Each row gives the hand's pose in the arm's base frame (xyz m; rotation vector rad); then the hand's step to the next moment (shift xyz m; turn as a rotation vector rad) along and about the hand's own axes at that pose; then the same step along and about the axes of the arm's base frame.
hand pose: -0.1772 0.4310 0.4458 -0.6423 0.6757 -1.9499
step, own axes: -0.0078 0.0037 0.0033 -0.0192 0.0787 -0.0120
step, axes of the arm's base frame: 0.0077 0.0048 -0.0014 0.0475 -0.0124 -0.0655
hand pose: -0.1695 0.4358 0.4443 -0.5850 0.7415 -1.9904
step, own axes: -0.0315 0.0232 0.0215 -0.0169 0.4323 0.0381
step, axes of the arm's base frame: 0.0427 0.0121 -0.0045 0.2866 -0.1731 -0.2766
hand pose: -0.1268 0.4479 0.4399 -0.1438 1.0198 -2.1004
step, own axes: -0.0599 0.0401 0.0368 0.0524 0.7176 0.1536
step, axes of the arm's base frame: 0.0803 0.0036 0.0095 0.4571 -0.3989 -0.4162
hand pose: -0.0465 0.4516 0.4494 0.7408 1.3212 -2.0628
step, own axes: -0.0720 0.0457 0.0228 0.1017 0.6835 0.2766
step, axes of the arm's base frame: 0.0786 -0.0247 0.0318 0.3813 -0.5090 -0.3868
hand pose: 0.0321 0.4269 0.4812 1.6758 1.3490 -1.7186
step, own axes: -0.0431 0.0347 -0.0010 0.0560 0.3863 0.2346
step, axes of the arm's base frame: 0.0378 -0.0298 0.0273 0.1730 -0.3523 -0.2310
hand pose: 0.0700 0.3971 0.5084 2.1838 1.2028 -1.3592
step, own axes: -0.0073 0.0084 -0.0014 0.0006 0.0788 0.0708
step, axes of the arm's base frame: 0.0059 -0.0078 0.0055 0.0195 -0.0916 -0.0496
